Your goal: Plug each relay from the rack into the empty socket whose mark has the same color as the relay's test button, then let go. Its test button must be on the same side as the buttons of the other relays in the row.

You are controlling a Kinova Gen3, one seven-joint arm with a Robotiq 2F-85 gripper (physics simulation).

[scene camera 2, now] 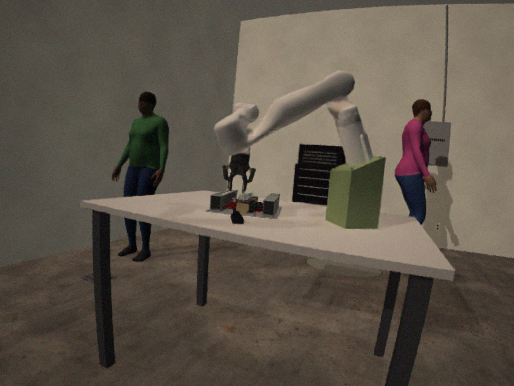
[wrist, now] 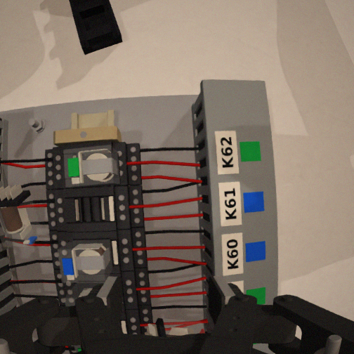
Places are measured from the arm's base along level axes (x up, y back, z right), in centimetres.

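Pixels of known places: gripper, fingertip midpoint: [scene camera 2: 236, 191]; arm's base, origin of the base link: [scene camera 2: 359, 161].
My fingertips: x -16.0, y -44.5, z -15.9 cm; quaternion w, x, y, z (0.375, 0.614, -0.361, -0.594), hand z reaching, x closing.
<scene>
Ahead of a thing's pixels: the offset from my fingertips to its top centre.
In the wrist view, a relay with a green button [wrist: 95, 167] stands in the K62 socket, which has a green mark [wrist: 250, 151]. The K61 socket [wrist: 92, 209] is empty; its mark [wrist: 253, 202] is blue. A relay with a blue button [wrist: 90, 261] stands at K60. Both buttons are on the left. A loose relay [wrist: 13, 220] with a blue button lies tipped at the left edge, pins upward. The black rack {dx -4.9, dy +16.9, dz -17.5 cm} [scene camera 2: 237, 217] [wrist: 95, 25] shows partly at the top, with no relay in the visible part. My gripper [scene camera 2: 237, 189] [wrist: 164, 292] is partly open and empty, above the relay row.
The labelled grey duct {dx -0.9, dy -5.7, dz -0.6 cm} [wrist: 235, 100] [scene camera 2: 223, 200] and another grey duct {dx -0.9, dy +11.5, dz +9.6 cm} [scene camera 2: 271, 204] flank the row. A beige end block [wrist: 87, 135] closes the row's end. Red and black wires run to the ducts. A screw [wrist: 36, 124] rises from the base plate.
</scene>
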